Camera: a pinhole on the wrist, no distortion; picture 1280 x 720 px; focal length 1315.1 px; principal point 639.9 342.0 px. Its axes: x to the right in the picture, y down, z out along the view. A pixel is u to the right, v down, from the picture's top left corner.
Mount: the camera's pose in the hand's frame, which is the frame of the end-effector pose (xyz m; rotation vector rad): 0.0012 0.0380 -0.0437 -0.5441 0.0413 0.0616
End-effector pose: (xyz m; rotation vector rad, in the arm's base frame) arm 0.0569 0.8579 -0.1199 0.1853 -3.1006 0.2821
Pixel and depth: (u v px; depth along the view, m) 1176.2 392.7 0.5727
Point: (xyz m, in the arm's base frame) -0.2358 1.1093 -0.5913
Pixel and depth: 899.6 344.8 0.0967
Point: 0.0235 0.9356 -0.1722
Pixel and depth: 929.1 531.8 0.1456
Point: 0.0054 0.9713 -0.2095
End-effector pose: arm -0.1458 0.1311 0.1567 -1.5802 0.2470 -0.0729
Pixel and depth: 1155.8 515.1 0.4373
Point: 0.0502 0.3780 -0.1907
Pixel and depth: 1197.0 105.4 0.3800
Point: 0.0659 0.3957 -0.0540
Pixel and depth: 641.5 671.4 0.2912
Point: -0.1371 0.2931 -0.0980
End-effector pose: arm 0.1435 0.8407 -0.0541 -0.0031 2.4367 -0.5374
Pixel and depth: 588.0 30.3 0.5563
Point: 0.4646 0.8464 -0.4937
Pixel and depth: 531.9 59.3 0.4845
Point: 0.4359 0.8642 -0.4223
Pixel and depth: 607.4 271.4 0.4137
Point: 0.3611 0.9325 -0.3738
